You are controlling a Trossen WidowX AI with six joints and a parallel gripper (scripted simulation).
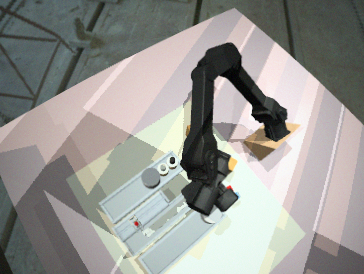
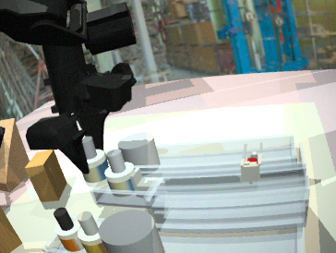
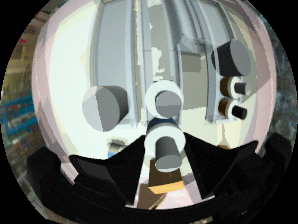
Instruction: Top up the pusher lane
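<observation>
The sprung lane lies 18 cm ahead of my gripper tip and 3 cm below it. From my gripper tip the other things lie so: red mark (23 cm ahead, 2 cm above).
</observation>
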